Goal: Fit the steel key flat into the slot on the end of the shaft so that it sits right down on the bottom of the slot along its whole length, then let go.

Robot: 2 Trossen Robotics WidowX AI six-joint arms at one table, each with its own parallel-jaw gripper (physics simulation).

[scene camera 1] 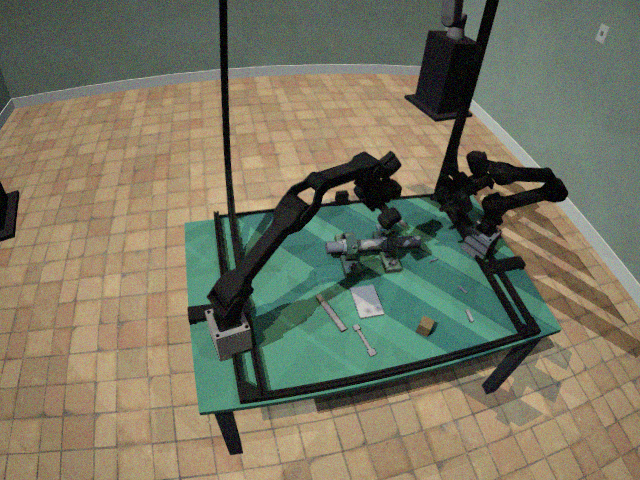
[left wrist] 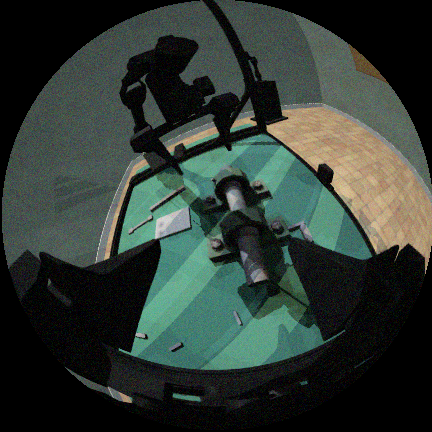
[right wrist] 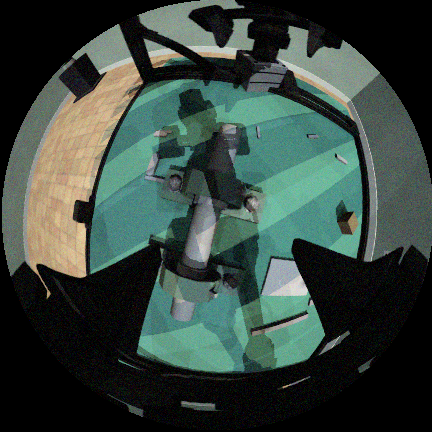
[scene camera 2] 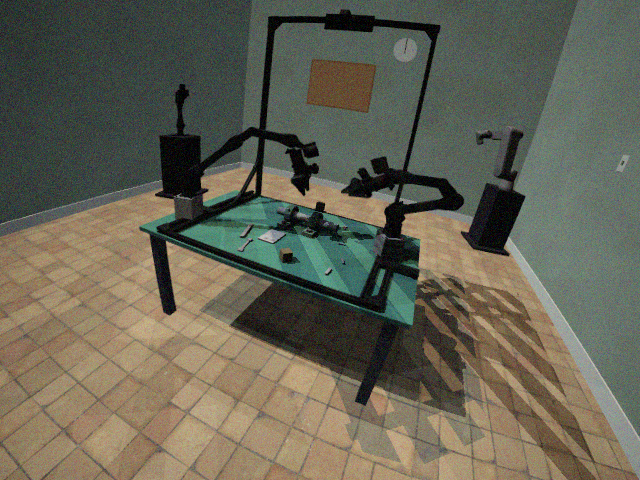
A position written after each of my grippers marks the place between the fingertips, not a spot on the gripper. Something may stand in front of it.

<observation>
My left gripper (scene camera 1: 434, 205) is open and holds nothing. My right gripper (scene camera 1: 381, 219) is open, holding nothing. Further things: a grey steel shaft (right wrist: 205, 216).
My left gripper is seen too in the left wrist view (left wrist: 226, 246) and in the right wrist view (right wrist: 262, 45). My right gripper shows as well in the left wrist view (left wrist: 206, 161) and in the right wrist view (right wrist: 228, 249).
</observation>
